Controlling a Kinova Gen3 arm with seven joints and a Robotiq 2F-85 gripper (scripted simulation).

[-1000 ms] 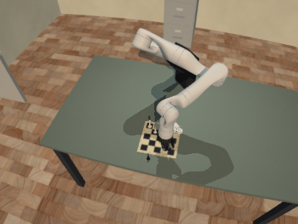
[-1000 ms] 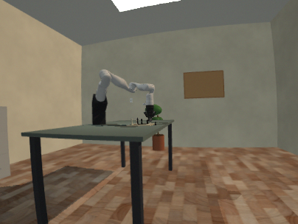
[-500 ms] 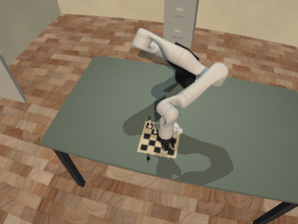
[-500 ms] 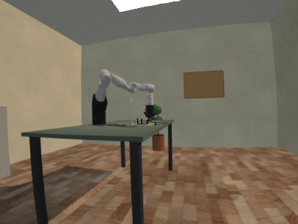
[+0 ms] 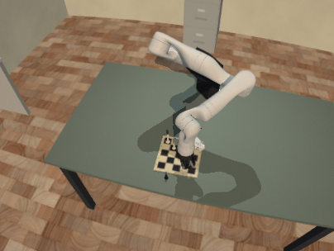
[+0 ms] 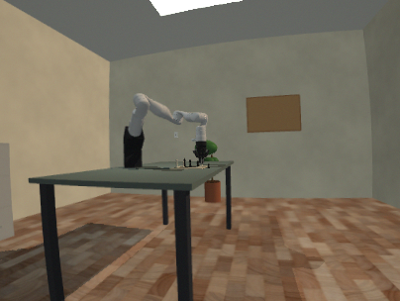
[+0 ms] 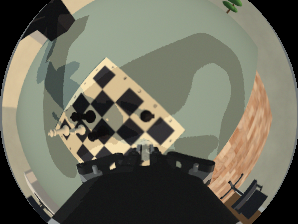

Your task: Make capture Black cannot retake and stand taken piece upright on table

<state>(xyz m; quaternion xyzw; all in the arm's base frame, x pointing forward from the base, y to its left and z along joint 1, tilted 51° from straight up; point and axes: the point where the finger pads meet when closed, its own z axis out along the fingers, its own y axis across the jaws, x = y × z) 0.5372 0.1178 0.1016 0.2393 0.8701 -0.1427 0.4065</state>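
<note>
The white piece lies 10 mm below my hand. Also, from my hand: black piece 80 mm to the right, 60 mm ahead, 30 mm below; then white chess piece 150 mm behind, 120 mm to the right, 10 mm below; then chessboard 80 mm behind, 40 mm to the right, 40 mm below.
</note>
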